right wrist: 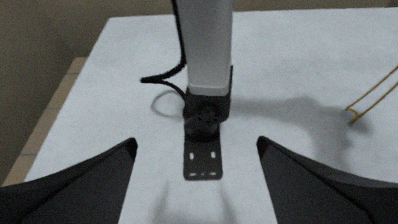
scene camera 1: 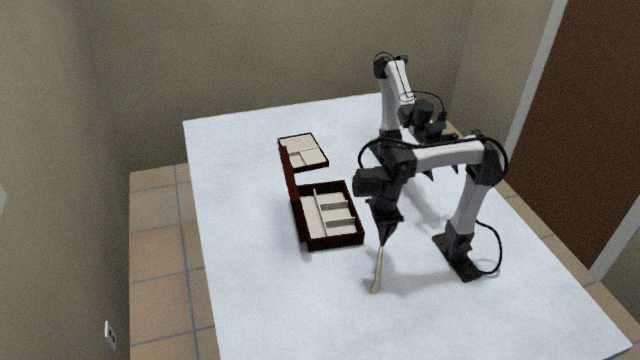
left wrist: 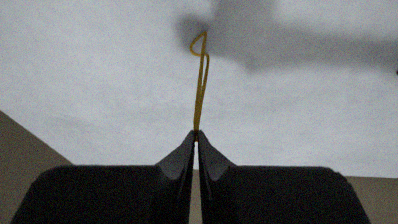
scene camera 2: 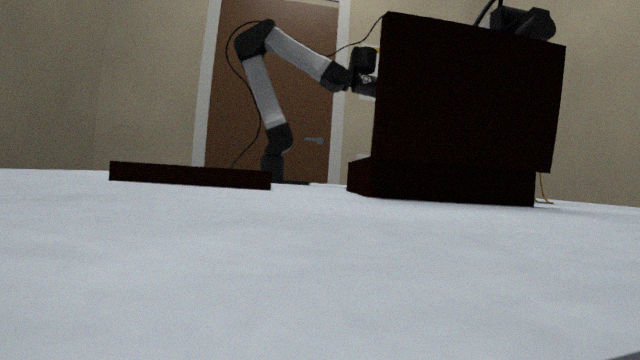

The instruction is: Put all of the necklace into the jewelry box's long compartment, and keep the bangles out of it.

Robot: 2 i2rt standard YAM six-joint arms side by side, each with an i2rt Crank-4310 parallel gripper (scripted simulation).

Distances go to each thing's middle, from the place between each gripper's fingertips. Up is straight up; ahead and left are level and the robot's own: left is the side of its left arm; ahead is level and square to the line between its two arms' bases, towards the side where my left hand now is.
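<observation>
Divided tray [scene camera 2: 118, 170]: 3 cm ahead of my left hand [scene camera 1: 381, 245], 66 cm to the right of it, 17 cm below it. Jewelry box [scene camera 2: 452, 93]: 7 cm ahead of my left hand, 29 cm to the right of it, 6 cm below it.
Divided tray: 31 cm ahead of my right hand, 51 cm to the right of it, 22 cm below it. Jewelry box: 35 cm ahead of my right hand, 14 cm to the right of it, 12 cm below it.
</observation>
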